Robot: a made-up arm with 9 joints. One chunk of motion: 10 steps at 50 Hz.
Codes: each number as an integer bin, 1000 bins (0 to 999) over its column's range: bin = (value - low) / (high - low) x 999, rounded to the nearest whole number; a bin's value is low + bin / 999 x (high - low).
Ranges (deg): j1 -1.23..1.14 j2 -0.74..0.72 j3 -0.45..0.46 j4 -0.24..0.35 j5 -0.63..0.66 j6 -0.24..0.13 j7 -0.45..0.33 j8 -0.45..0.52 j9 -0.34..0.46
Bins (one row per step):
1: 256 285 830 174 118 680 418 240 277
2: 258 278 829 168 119 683 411 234 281
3: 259 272 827 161 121 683 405 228 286
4: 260 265 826 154 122 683 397 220 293
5: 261 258 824 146 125 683 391 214 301
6: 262 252 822 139 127 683 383 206 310
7: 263 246 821 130 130 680 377 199 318
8: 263 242 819 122 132 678 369 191 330
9: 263 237 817 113 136 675 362 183 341
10: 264 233 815 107 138 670 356 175 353
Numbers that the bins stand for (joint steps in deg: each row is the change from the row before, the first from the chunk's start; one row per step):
1: -0.623 -0.323 0.306 -0.137 -0.478 0.012 -0.124 -0.217 -0.118
2: -0.618 -0.334 0.305 -0.141 -0.476 0.013 -0.129 -0.223 -0.115
3: -0.616 -0.342 0.303 -0.145 -0.474 0.013 -0.134 -0.229 -0.111
4: -0.613 -0.353 0.302 -0.149 -0.472 0.013 -0.140 -0.236 -0.105
5: -0.611 -0.363 0.301 -0.154 -0.469 0.013 -0.145 -0.242 -0.099
6: -0.608 -0.372 0.299 -0.158 -0.466 0.013 -0.151 -0.250 -0.092
7: -0.606 -0.380 0.298 -0.163 -0.462 0.012 -0.156 -0.257 -0.085
8: -0.606 -0.386 0.296 -0.168 -0.460 0.011 -0.162 -0.265 -0.076
9: -0.606 -0.394 0.294 -0.173 -0.454 0.010 -0.167 -0.272 -0.067
10: -0.604 -0.399 0.292 -0.177 -0.452 0.008 -0.172 -0.280 -0.057

